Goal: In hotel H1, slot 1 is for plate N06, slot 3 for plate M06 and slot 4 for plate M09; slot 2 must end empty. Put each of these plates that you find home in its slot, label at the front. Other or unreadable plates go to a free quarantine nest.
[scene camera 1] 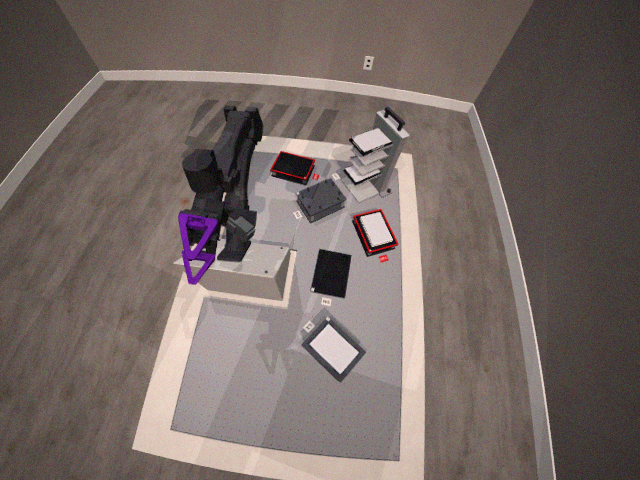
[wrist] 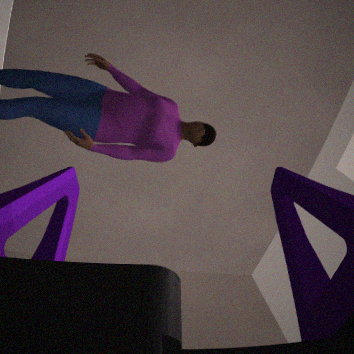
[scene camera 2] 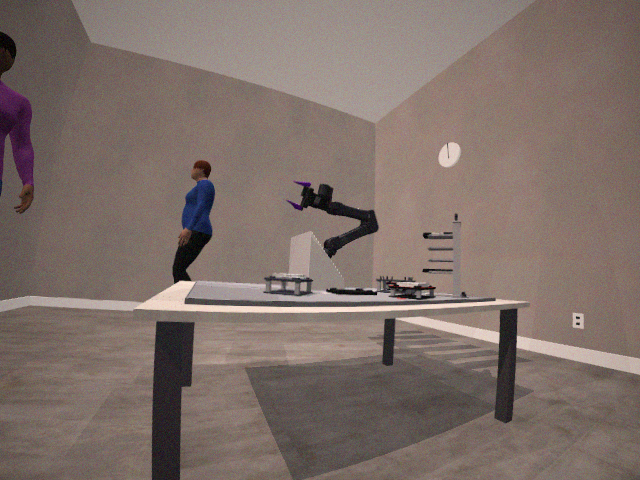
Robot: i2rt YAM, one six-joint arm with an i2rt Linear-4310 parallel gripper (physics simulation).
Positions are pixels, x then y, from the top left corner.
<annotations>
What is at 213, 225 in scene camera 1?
My gripper.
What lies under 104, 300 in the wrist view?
My gripper.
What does my gripper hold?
Nothing.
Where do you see a white plate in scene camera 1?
329, 344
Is my gripper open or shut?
Open.
</annotations>
